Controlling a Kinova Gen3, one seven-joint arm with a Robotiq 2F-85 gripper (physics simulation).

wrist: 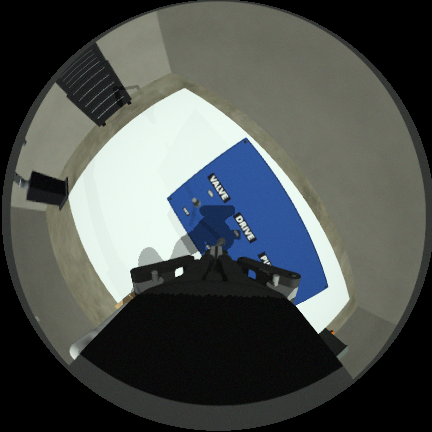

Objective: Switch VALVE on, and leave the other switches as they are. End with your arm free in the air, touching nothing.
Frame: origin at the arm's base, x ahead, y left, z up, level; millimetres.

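Seen in the pictures: gripper, fingertip midpoint: [215,252].
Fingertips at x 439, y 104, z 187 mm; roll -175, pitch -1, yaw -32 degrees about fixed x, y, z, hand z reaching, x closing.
Note:
A point is followed by its place in that frame.
The VALVE switch [196,202] @(x 444, y 203, z 58 mm) is a small grey lever on the blue panel [265,195] @(x 593, y 133, z 76 mm), between its two small labels, beside the VALVE label [218,188] @(x 509, y 208, z 49 mm). Which way its lever leans is hard to tell at this size. My gripper [215,252] @(x 439, y 104, z 187 mm) is shut and empty, below and right of the VALVE switch in the view, apart from it. The DRIVE switch [221,241] @(x 447, y 90, z 39 mm) shows just beyond my fingertips, partly in shadow; whether they touch cannot be told. The DRIVE label [245,227] @(x 516, y 90, z 50 mm) is to its right. The third label [265,259] @(x 520, y -10, z 50 mm) is partly hidden by my gripper, and its switch is hidden.
The panel lies on a white table top [125,165] @(x 252, y 531, z -59 mm). My gripper's shadow falls across the panel around DRIVE. A black slatted object [92,85] and a black box-shaped object [46,189] are beyond the table's left side. A dark object [334,342] is at the lower right.

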